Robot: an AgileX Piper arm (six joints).
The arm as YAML. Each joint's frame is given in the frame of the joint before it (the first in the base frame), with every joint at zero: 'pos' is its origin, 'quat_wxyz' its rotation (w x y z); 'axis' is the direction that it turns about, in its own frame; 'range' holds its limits. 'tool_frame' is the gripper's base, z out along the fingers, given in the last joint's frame.
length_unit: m
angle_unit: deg
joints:
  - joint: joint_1
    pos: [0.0, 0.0, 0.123]
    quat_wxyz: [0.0, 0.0, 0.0, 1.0]
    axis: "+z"
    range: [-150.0, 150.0]
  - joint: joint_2
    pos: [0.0, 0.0, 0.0]
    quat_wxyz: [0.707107, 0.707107, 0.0, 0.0]
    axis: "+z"
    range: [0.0, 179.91]
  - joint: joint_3
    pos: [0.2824, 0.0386, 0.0]
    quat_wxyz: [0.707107, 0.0, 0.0, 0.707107]
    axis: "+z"
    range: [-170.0, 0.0]
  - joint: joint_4
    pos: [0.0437, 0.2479, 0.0]
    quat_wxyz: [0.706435, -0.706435, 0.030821, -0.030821]
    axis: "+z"
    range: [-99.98, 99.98]
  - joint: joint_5
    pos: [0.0, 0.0, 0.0]
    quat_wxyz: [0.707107, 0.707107, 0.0, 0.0]
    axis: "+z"
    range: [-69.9, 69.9]
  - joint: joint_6
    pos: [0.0, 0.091, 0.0]
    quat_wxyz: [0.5, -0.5, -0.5, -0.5]
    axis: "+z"
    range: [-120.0, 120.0]
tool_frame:
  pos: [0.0, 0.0, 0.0]
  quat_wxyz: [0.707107, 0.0, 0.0, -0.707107]
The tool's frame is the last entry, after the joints.
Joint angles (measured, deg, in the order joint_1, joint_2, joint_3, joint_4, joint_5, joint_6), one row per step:
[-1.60 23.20 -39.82 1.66 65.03 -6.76]
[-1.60 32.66 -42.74 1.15 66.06 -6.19]
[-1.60 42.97 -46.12 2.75 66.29 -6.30]
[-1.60 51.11 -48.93 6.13 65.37 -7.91]
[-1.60 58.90 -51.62 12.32 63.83 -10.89]
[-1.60 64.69 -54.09 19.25 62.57 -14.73]
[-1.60 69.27 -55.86 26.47 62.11 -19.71]
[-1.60 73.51 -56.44 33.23 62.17 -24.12]
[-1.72 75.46 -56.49 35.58 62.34 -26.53]
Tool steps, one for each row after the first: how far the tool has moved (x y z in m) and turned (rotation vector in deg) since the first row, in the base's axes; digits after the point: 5 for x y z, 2 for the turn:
[0.02998 -0.00156 0.00362 0.11 7.58 -0.56]
[0.06606 -0.00024 0.00379 1.75 14.70 -0.03]
[0.09741 0.00373 0.00100 4.22 18.95 1.89]
[0.12914 0.01144 -0.00464 8.82 21.96 5.03]
[0.15399 0.01995 -0.00783 13.72 22.96 8.55]
[0.17308 0.02864 -0.01165 18.40 23.50 12.79]
[0.18844 0.03646 -0.02096 23.28 24.98 16.12]
[0.19475 0.03858 -0.02703 24.71 25.85 17.71]

